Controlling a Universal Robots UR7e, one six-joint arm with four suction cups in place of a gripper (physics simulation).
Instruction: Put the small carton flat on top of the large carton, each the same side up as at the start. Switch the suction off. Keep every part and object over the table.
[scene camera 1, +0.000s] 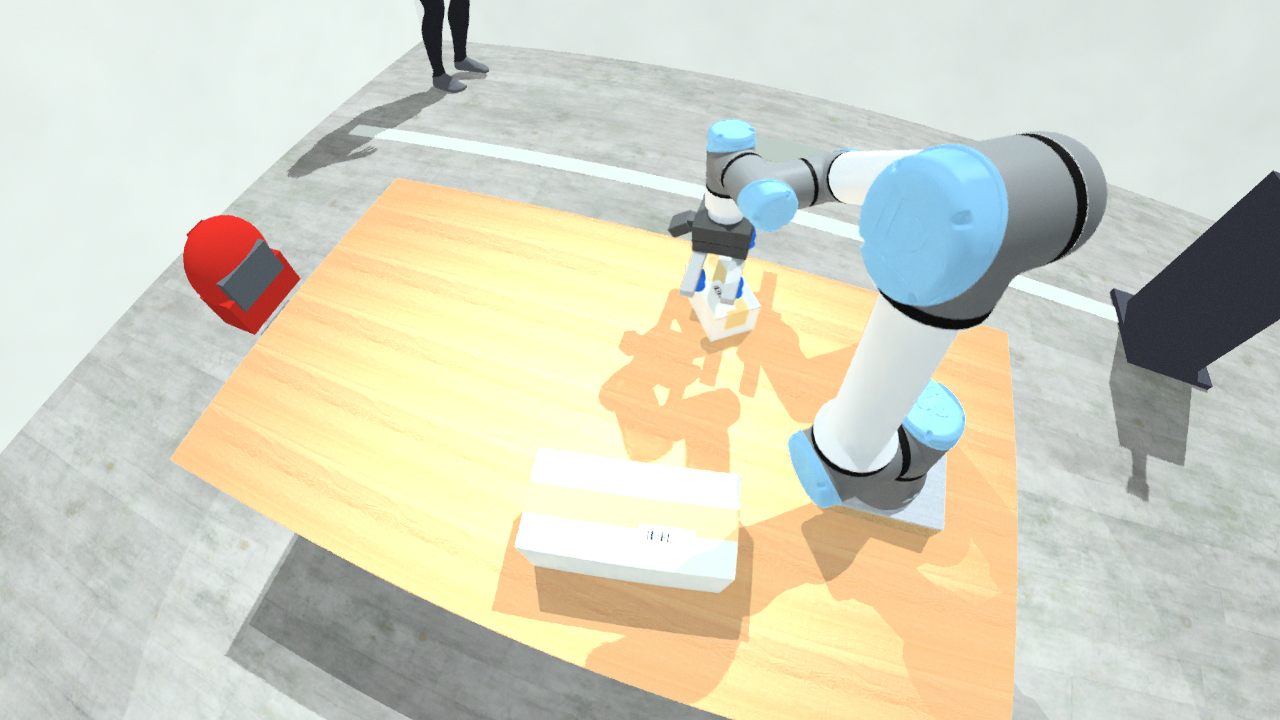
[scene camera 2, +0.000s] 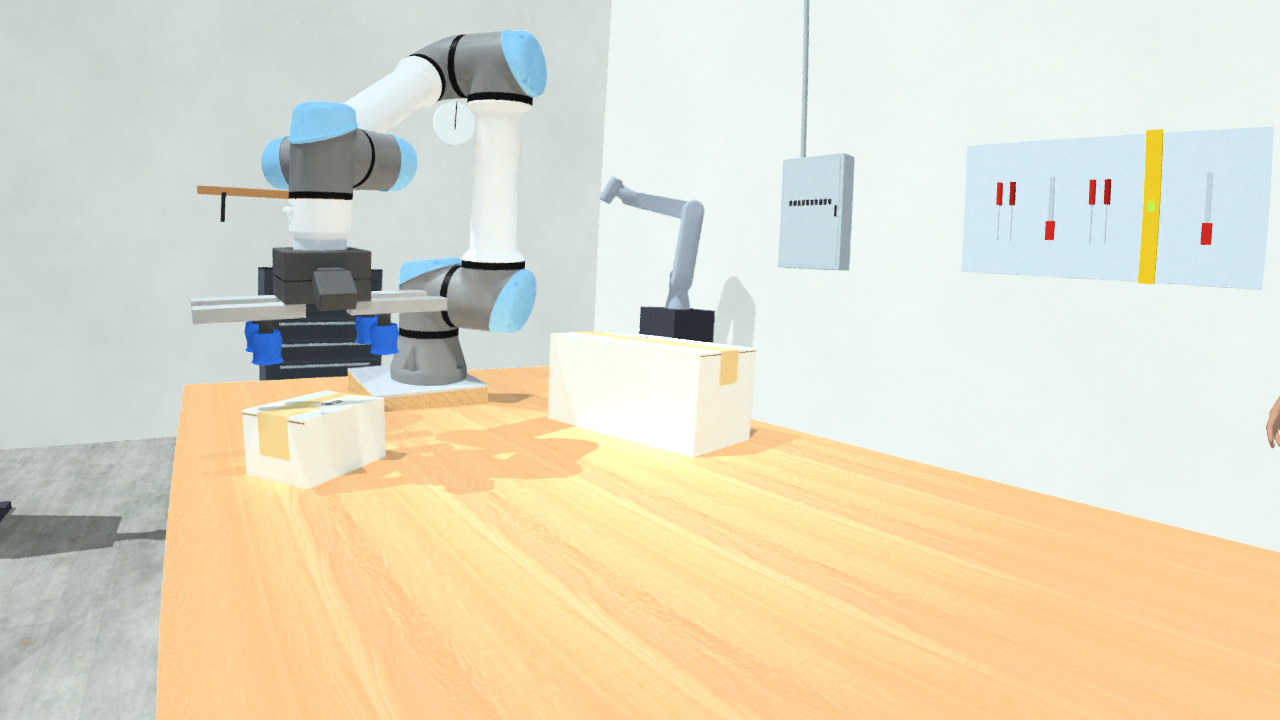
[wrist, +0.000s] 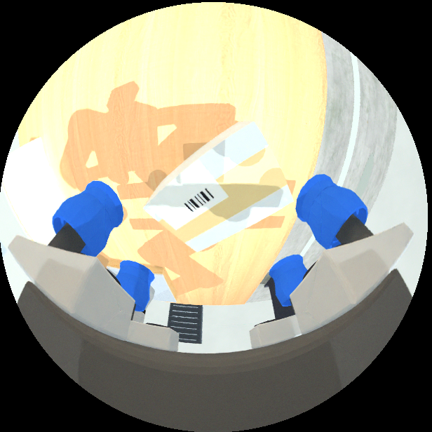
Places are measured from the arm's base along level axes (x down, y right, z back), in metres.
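Pixels of known places: hand, tool point: (scene camera 1: 722, 263) (scene camera 2: 321, 350); arm's base, link origin: (scene camera 2: 428, 376).
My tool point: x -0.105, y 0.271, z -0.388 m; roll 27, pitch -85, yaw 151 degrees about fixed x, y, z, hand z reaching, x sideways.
Observation:
Ahead of a thing's pixels: the offset from my tool point to its middle. Level surfaces: height alone.
The small white carton @[dx +0.107, dy +0.007, dz +0.009 m] (scene camera 1: 725, 325) (scene camera 2: 313, 445) (wrist: 220, 185) with tan tape rests on the table, its barcode on top. The large white carton @[dx +0.073, dy -0.509, dz +0.001 m] (scene camera 1: 626, 516) (scene camera 2: 631, 389) stands on the table, barcode and tape on top; part of it shows at the left edge of the wrist view (wrist: 27, 175). My suction gripper (scene camera 1: 719, 277) (scene camera 2: 317, 338) (wrist: 212, 245) carries four blue cups pointing down. It hangs above the small carton, and a gap shows between cups and carton top in scene camera 2. The gripper is open and holds no carton. The small carton lies turned relative to the cup rows.
The wooden table @[dx +0.147 m] (scene camera 1: 375, 358) (scene camera 2: 626, 573) (wrist: 280, 75) ends close behind the small carton. The arm's base plate (scene camera 1: 930, 501) (scene camera 2: 366, 385) is on the table. A red helmet-shaped object (scene camera 1: 228, 268) is beyond the table's left edge. A person's legs (scene camera 1: 444, 40) show beyond the table.

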